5 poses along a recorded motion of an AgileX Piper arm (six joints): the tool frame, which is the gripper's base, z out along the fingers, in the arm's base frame.
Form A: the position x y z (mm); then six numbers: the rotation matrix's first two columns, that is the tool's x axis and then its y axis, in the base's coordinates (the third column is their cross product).
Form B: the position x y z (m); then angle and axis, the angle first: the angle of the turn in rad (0 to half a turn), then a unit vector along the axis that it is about. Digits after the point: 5 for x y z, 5 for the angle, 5 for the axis.
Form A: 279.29 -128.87 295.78 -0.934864 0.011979 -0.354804 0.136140 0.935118 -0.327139
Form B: 0.27929 -0.12887 0.29578 2.78701 0.03887 0.98312 -0.17880
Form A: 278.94 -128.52 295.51 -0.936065 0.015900 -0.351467 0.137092 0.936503 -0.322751
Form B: 0.27894 -0.12852 0.29551 2.79105 0.04011 0.98349 -0.17645
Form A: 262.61 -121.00 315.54 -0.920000 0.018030 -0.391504 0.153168 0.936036 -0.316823
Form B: 0.26261 -0.12100 0.31554 2.74905 0.04525 0.98324 -0.17663
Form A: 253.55 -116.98 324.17 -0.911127 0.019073 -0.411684 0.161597 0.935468 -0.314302
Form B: 0.25355 -0.11698 0.32417 2.72763 0.04797 0.98301 -0.17716
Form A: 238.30 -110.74 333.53 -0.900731 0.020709 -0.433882 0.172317 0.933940 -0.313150
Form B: 0.23830 -0.11074 0.33353 2.70405 0.05154 0.98252 -0.17890
